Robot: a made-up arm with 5 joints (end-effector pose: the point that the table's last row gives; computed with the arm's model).
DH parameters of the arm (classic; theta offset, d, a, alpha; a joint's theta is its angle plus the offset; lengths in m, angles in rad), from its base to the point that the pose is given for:
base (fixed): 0 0.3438 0.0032 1.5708
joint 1: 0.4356 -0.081 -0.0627 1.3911
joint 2: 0 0.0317 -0.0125 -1.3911
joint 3: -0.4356 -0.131 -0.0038 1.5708
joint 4: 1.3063 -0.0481 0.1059 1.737
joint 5: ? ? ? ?
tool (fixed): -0.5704 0.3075 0 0
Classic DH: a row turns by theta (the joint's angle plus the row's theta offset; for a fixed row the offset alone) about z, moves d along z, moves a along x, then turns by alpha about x.
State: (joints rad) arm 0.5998 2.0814 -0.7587 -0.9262 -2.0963
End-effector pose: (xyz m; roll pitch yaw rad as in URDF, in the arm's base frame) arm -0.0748 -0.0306 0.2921 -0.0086 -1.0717 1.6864
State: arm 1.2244 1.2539 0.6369 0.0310 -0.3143
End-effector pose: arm -0.0060 0.0984 0.1656 -1.4251 0.0357 2.6784
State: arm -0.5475 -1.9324 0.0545 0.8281 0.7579
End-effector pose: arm 0.0135 -0.0656 0.3592 -2.5193 -0.5804 0.4321
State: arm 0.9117 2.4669 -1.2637 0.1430 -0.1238
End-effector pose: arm -0.0089 0.1209 0.1757 -1.7535 0.7168 -1.8270
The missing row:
joint 5: -1.0225 -0.3524 0.0687 -0.3113
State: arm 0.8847 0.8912 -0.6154 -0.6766 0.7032
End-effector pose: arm 0.1415 0.0296 0.2594 -0.8402 -0.3376 -1.5066
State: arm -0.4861 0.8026 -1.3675 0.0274 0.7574
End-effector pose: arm -0.1437 0.0572 0.3210 3.0859 0.3191 -1.5323
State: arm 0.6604 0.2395 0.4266 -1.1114 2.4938
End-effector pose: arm 0.0428 0.1567 0.2688 -1.4045 -0.2840 0.0166
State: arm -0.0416 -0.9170 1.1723 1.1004 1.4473
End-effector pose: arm -0.0978 0.0673 0.1322 -0.8843 0.1828 -1.2613
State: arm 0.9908 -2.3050 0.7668 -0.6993 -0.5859
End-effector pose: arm -0.0872 0.1879 0.2990 2.5639 -0.4249 -2.5451
